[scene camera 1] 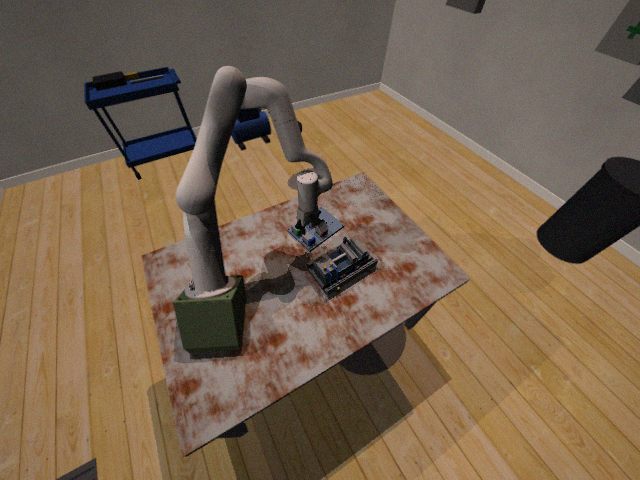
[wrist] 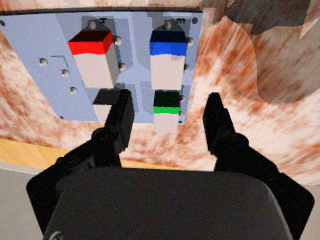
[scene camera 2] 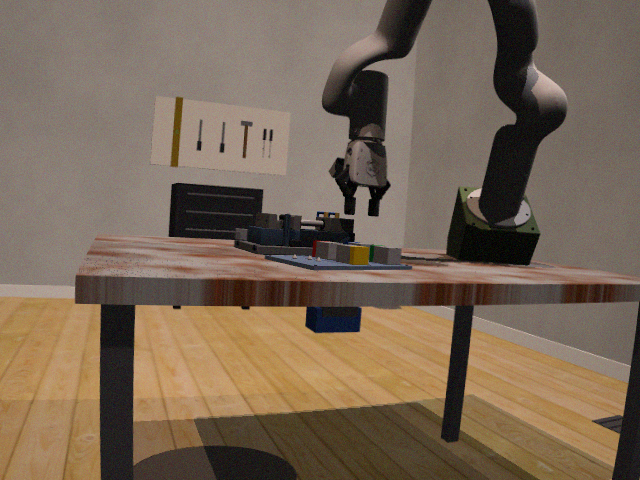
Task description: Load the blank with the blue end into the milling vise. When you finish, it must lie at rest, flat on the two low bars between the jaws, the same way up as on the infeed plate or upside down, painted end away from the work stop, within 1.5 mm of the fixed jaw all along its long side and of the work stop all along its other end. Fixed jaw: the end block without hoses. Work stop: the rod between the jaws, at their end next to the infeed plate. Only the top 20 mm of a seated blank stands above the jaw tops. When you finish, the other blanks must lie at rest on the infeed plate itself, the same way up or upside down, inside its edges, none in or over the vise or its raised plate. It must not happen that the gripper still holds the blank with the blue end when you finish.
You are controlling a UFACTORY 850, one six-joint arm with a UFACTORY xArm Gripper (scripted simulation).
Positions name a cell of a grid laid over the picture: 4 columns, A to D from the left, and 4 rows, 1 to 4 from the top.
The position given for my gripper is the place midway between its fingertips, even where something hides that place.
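Observation:
My gripper (scene camera 2: C2) is visible, and the wrist view likewise shows the gripper (wrist: C2). Also visible to me: a green-ended blank (wrist: C2); a red-ended blank (wrist: B1).

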